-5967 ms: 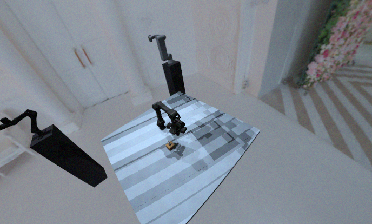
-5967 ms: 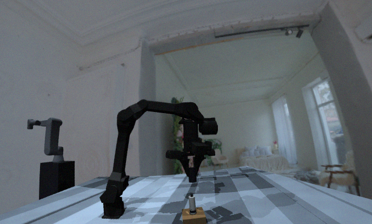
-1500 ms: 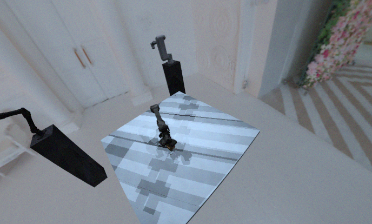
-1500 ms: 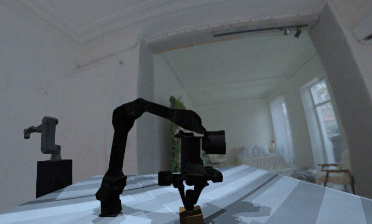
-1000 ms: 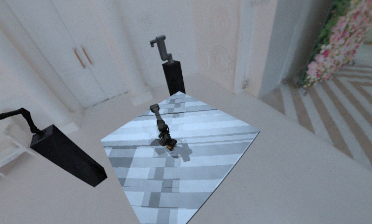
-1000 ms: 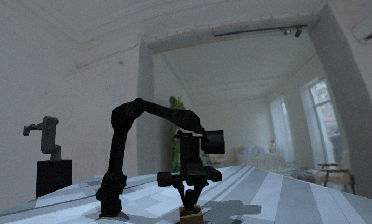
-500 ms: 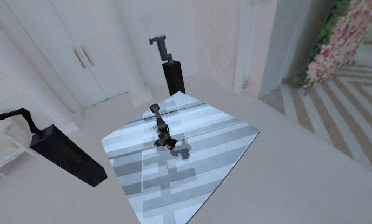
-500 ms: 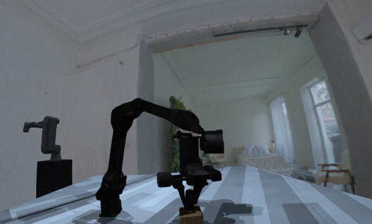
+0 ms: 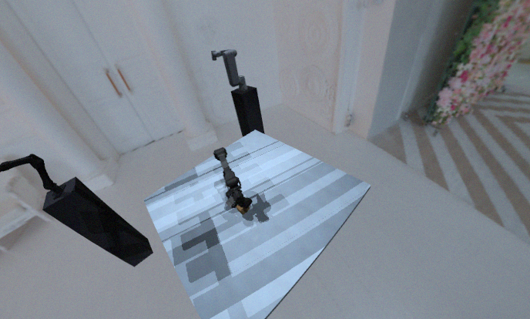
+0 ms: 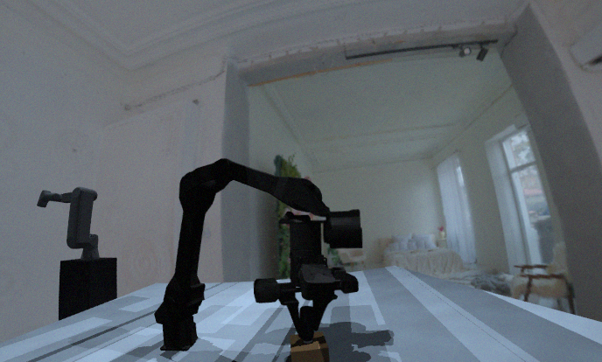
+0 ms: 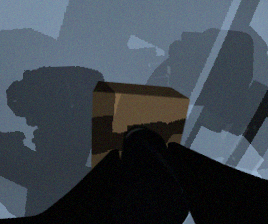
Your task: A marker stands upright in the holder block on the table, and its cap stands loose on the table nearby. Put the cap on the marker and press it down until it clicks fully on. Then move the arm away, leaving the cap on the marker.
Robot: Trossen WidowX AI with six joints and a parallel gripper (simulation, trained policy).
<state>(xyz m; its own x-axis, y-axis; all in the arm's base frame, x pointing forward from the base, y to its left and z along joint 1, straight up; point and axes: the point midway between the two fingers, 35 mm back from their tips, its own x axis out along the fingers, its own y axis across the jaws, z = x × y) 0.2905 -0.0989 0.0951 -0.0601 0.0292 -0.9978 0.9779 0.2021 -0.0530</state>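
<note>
The white marker lies 20 mm above my gripper tip. From my gripper tip the other things lie so: dark cap 20 mm above; then holder block 40 mm below.
</note>
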